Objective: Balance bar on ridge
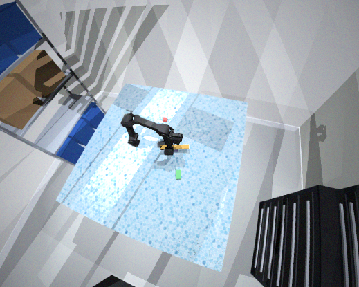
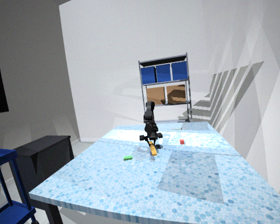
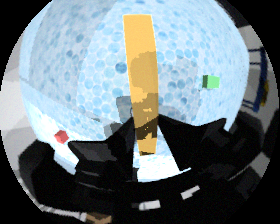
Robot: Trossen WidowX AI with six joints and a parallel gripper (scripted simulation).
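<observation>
The bar is 3 cm ahead of my gripper tip and 1 cm to the left of it. From my gripper tip the other things lie so: red block: 25 cm to the left, 14 cm behind, 3 cm below; then green block: 18 cm to the right, 11 cm ahead, 4 cm below.
</observation>
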